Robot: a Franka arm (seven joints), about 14 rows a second.
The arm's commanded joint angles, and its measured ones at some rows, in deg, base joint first. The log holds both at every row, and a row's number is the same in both.
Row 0, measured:
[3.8, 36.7, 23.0, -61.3, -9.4, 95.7, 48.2]
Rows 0 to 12, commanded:
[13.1, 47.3, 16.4, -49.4, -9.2, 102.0, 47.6]
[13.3, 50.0, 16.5, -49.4, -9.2, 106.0, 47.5]
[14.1, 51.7, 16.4, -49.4, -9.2, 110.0, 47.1]
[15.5, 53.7, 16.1, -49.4, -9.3, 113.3, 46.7]
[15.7, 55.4, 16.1, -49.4, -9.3, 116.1, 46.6]
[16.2, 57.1, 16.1, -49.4, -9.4, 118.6, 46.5]
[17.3, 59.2, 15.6, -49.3, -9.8, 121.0, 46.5]
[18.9, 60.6, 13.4, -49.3, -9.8, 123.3, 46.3]
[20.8, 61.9, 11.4, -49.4, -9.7, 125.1, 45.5]
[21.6, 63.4, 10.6, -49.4, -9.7, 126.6, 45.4]
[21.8, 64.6, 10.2, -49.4, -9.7, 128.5, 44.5]
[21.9, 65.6, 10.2, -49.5, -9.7, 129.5, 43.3]
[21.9, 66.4, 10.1, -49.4, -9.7, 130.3, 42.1]
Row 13, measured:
[21.3, 63.7, 11.0, -53.1, -9.5, 129.2, 45.4]
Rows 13 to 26, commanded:
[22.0, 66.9, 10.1, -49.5, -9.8, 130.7, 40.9]
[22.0, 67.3, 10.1, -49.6, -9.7, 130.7, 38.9]
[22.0, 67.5, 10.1, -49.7, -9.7, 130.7, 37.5]
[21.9, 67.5, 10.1, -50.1, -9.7, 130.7, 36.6]
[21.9, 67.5, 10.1, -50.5, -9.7, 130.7, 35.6]
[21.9, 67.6, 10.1, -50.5, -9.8, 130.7, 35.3]
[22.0, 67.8, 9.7, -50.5, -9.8, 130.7, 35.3]
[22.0, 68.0, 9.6, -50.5, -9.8, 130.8, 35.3]
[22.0, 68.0, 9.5, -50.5, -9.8, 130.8, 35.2]
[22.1, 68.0, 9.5, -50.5, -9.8, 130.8, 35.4]
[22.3, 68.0, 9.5, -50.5, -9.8, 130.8, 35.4]
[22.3, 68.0, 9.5, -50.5, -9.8, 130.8, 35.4]
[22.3, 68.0, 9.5, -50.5, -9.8, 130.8, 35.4]
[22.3, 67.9, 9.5, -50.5, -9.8, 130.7, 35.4]
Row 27, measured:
[21.6, 66.9, 10.0, -52.8, -9.5, 130.7, 36.3]
